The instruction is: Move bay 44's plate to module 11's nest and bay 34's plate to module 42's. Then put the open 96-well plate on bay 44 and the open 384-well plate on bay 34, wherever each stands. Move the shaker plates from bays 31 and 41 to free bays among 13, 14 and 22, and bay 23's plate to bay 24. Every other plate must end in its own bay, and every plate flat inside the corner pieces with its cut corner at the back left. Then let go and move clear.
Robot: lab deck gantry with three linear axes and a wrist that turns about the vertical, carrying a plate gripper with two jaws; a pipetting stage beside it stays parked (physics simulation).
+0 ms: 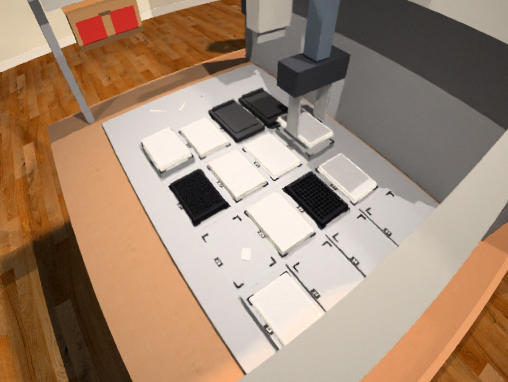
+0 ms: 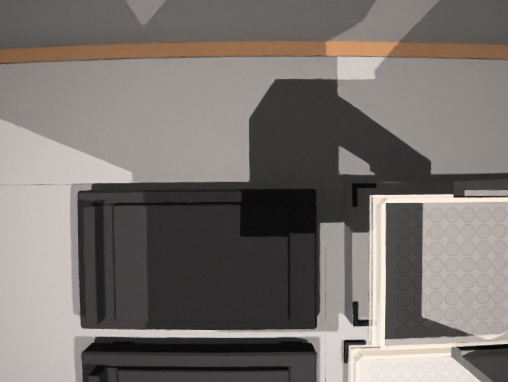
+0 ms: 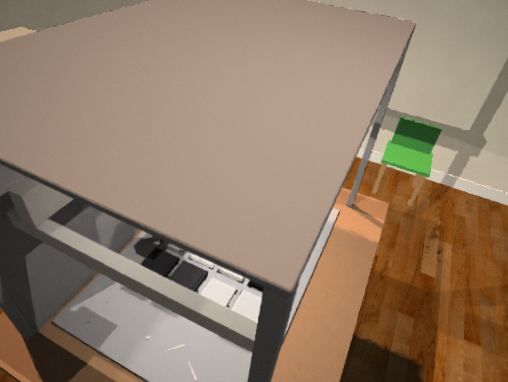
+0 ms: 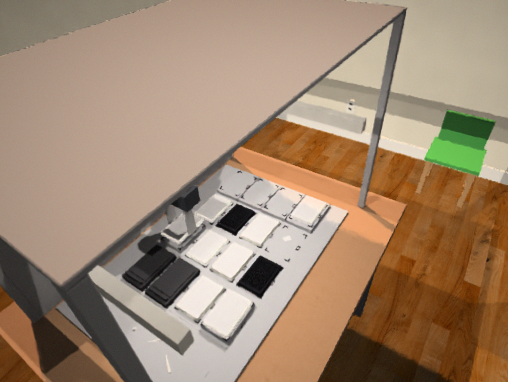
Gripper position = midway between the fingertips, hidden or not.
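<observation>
There is a module 42 (image 2: 356, 219) here, and a grey wall (image 1: 419, 88) as well. I can also see my gripper (image 1: 304, 126), which appears in image 2 (image 2: 483, 269) and again in image 4 (image 4: 182, 226).
</observation>
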